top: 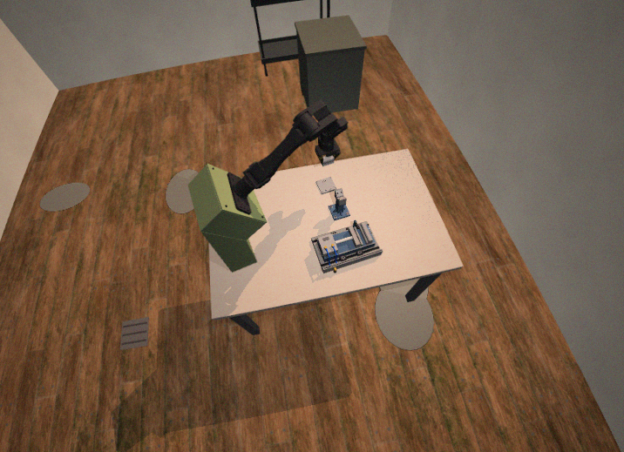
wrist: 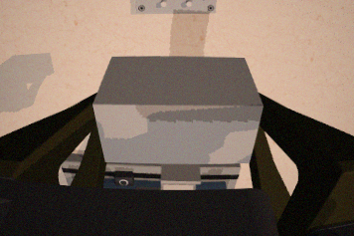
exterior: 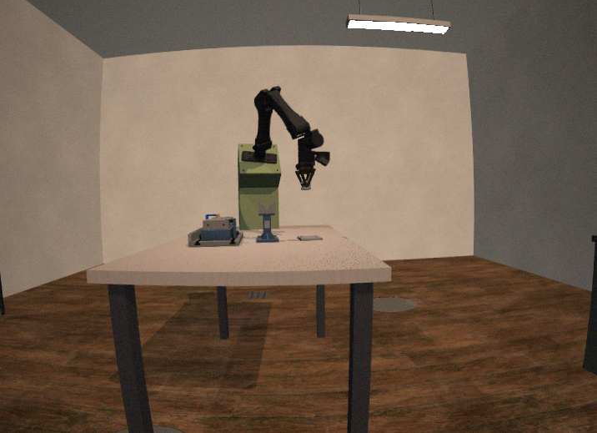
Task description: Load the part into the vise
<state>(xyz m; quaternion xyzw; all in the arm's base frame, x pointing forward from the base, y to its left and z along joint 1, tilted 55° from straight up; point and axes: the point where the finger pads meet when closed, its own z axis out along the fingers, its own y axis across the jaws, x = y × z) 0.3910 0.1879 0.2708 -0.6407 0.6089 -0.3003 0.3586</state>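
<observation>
Right now the part is right at my hand. Also, from my hand: moving jaw 36 cm to the right, 15 cm below, 4 cm ahead; flat infeed plate 23 cm below, 1 cm to the left; dark work stop rod 31 cm to the right, 14 cm below, 7 cm ahead.
</observation>
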